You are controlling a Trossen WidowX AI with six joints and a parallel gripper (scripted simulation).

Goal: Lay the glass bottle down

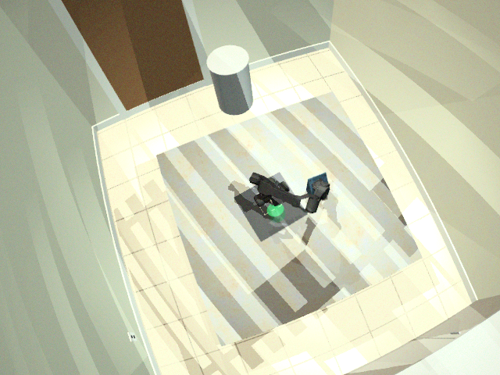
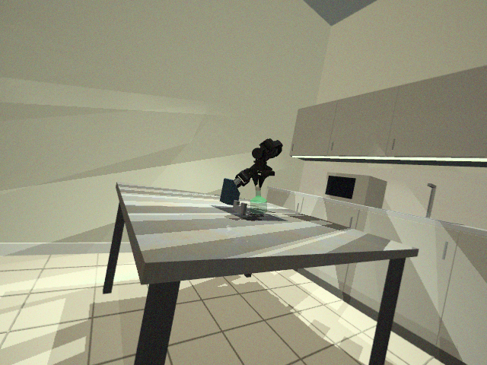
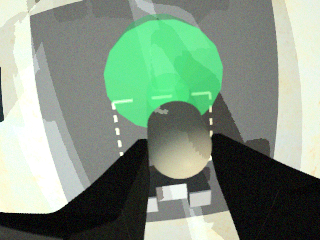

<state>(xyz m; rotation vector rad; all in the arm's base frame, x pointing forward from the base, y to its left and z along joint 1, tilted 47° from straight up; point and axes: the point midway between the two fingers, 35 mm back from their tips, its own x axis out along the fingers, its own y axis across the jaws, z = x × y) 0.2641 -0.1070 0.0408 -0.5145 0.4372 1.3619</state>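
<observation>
Right now my gripper tip is 20 mm to the right of the green glass bottle and 50 mm above it. From my gripper tip the other things lie so: dark grey mat 30 mm to the right, 150 mm below.
</observation>
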